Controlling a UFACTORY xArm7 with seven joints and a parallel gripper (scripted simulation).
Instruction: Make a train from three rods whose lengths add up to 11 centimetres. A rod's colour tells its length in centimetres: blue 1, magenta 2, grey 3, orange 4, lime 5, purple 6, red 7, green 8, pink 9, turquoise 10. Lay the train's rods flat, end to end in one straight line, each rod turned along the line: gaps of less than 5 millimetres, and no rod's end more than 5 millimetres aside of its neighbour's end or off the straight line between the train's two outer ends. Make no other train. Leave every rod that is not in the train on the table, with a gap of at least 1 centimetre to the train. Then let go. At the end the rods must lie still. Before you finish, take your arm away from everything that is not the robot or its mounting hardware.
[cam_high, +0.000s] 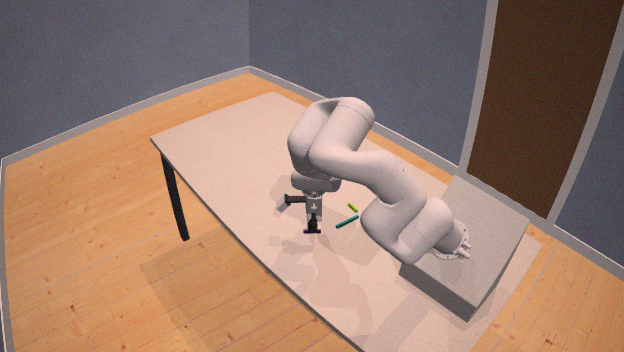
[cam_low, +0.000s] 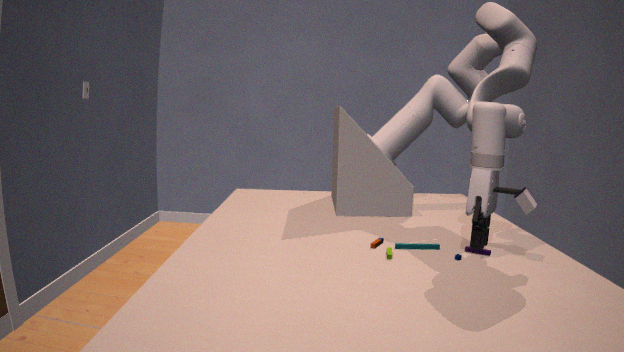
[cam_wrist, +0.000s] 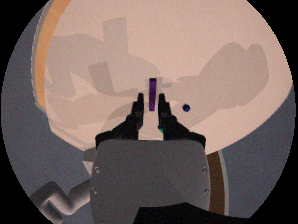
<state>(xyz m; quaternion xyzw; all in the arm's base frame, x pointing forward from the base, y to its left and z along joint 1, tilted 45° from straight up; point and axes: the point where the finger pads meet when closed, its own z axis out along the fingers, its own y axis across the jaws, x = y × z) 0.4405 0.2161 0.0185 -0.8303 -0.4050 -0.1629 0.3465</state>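
Right now my hand is 3 cm above the purple rod. From my hand the other things lie so: turquoise rod 4 cm behind, 13 cm to the right, 3 cm below; orange rod 6 cm behind, 22 cm to the right, 3 cm below; lime rod 20 cm to the right, 3 cm below.
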